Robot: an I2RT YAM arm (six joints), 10 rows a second.
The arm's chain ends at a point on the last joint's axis. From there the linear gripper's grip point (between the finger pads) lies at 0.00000 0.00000 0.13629 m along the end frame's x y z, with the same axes.
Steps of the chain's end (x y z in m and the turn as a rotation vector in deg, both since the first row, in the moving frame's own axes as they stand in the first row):
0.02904, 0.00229, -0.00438, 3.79, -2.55, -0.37
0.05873, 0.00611, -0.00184, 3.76, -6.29, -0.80
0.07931, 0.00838, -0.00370, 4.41, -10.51, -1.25
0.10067, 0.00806, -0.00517, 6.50, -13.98, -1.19
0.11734, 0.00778, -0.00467, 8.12, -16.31, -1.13
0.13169, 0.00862, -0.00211, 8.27, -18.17, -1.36
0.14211, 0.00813, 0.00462, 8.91, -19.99, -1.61
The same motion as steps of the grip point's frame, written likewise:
0.02295, -0.00670, -0.00481, 3.79, -2.55, -0.37
0.04375, -0.00270, -0.00295, 3.76, -6.29, -0.80
0.05436, -0.00177, -0.00639, 4.41, -10.51, -1.25
0.06766, -0.00687, -0.01007, 6.50, -13.98, -1.19
0.07901, -0.01083, -0.01150, 8.12, -16.31, -1.13
0.08911, -0.01015, -0.01030, 8.27, -18.17, -1.36
0.09542, -0.01189, -0.00520, 8.91, -19.99, -1.61

